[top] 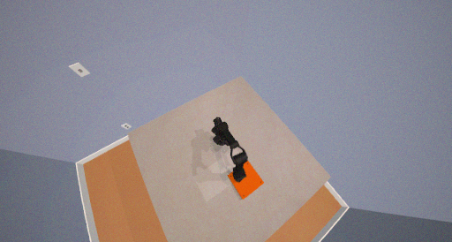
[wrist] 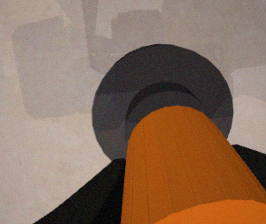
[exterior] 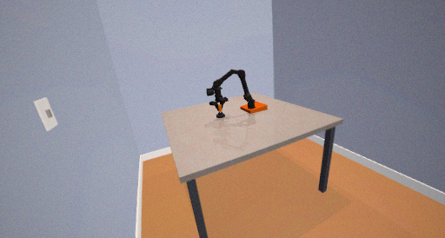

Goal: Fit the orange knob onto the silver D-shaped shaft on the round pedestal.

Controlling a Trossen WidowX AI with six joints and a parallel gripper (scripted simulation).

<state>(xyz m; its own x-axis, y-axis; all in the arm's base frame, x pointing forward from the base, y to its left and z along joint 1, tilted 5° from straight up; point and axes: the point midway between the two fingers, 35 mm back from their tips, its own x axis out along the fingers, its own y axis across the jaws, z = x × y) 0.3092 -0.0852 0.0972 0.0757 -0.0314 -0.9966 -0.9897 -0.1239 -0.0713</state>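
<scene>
My gripper tip is now 40 mm above the dark round pedestal. Also, from my gripper tip: orange knob 30 mm above.
</scene>
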